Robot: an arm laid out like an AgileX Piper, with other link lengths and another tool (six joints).
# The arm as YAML. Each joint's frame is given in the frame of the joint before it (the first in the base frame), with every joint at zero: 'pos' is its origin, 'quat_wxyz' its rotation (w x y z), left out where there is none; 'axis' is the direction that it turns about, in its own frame. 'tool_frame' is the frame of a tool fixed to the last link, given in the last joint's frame.
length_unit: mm
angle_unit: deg
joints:
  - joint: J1
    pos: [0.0, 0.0, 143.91]
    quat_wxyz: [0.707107, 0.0, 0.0, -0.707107]
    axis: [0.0, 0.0, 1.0]
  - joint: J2
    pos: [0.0, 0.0, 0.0]
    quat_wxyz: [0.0, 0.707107, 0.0, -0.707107]
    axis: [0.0, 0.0, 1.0]
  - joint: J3
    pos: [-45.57, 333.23, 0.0]
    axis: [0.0, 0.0, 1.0]
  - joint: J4
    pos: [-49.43, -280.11, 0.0]
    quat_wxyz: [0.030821, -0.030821, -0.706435, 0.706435]
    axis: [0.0, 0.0, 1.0]
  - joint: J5
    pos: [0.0, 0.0, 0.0]
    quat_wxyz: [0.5, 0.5, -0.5, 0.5]
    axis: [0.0, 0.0, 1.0]
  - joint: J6
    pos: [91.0, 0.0, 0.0]
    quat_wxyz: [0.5, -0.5, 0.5, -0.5]
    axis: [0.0, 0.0, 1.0]
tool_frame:
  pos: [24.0, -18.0, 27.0]
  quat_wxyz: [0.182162, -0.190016, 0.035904, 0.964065]
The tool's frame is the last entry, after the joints.
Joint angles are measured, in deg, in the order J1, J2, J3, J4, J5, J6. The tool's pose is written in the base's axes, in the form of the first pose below.
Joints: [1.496 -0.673 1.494 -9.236 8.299 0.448]
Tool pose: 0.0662, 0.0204, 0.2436, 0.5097, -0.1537, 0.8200, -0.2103
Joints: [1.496 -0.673 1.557 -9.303 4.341 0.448]
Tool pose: 0.0649, 0.0217, 0.2513, 0.5380, -0.1511, 0.8015, -0.2126
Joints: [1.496 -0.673 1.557 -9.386 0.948 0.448]
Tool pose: 0.0632, 0.0229, 0.2581, 0.5622, -0.1488, 0.7847, -0.2146
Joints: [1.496 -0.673 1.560 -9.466 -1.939 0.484]
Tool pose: 0.0615, 0.0238, 0.2638, 0.5824, -0.1467, 0.7699, -0.2160
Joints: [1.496 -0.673 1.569 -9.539 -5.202 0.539]
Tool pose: 0.0593, 0.0248, 0.2701, 0.6047, -0.1441, 0.7526, -0.2171
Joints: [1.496 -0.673 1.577 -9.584 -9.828 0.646]
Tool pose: 0.0554, 0.0263, 0.2789, 0.6358, -0.1398, 0.7272, -0.2177
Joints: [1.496 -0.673 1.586 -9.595 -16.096 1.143]
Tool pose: 0.0490, 0.0279, 0.2904, 0.6767, -0.1324, 0.6917, -0.2148
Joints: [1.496 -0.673 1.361 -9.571 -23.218 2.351]
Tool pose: 0.0397, 0.0293, 0.3043, 0.7229, -0.1215, 0.6484, -0.2053
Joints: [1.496 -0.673 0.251 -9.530 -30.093 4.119]
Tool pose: 0.0270, 0.0301, 0.3223, 0.7702, -0.1086, 0.5989, -0.1907
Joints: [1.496 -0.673 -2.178 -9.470 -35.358 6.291]
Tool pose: 0.0116, 0.0301, 0.3448, 0.8123, -0.0954, 0.5489, -0.1726
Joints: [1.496 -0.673 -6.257 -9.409 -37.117 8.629]
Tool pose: -0.0043, 0.0290, 0.3714, 0.8421, -0.0837, 0.5098, -0.1546
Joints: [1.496 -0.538 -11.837 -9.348 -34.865 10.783]
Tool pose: -0.0194, 0.0271, 0.4013, 0.8579, -0.0737, 0.4889, -0.1399
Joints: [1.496 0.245 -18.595 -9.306 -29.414 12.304]
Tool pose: -0.0325, 0.0247, 0.4336, 0.8609, -0.0652, 0.4870, -0.1318
